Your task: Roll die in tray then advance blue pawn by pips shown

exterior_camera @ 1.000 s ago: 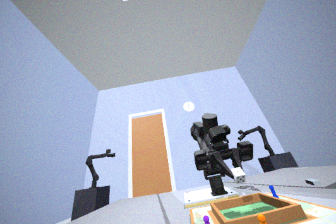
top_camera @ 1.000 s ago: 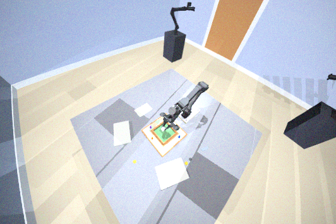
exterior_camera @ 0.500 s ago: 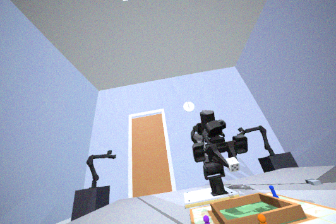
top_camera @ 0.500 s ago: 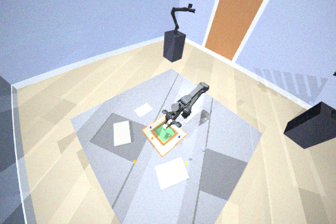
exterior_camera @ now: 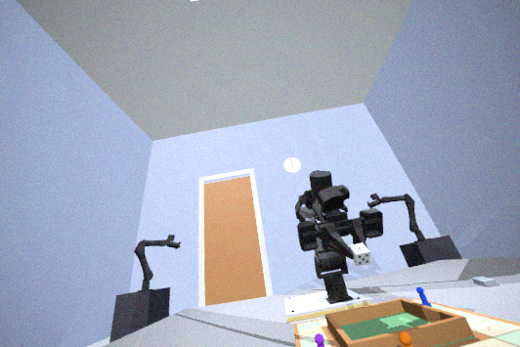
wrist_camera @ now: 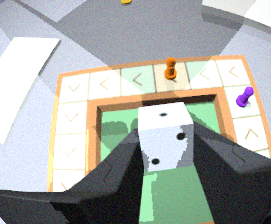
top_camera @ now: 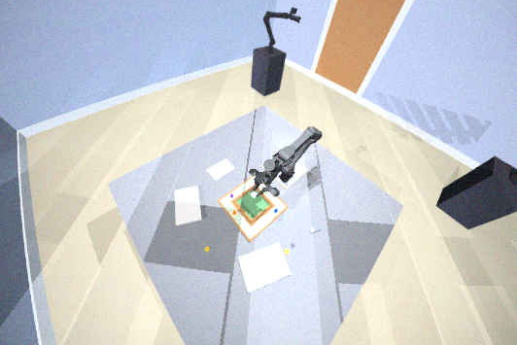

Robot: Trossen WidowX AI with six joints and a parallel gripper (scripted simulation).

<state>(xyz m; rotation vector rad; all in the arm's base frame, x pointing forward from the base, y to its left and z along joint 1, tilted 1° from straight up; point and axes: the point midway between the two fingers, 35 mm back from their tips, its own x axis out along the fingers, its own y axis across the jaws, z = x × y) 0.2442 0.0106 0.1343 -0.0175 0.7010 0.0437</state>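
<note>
Right now my gripper tip is right at the white die. The rest, counted from my gripper tip: purple pawn: 110 mm to the right, 100 mm below, 70 mm ahead; then orange pawn: 110 mm ahead, 100 mm below, 20 mm to the right; then blue pawn: 110 mm to the left, 100 mm below, 70 mm behind.
</note>
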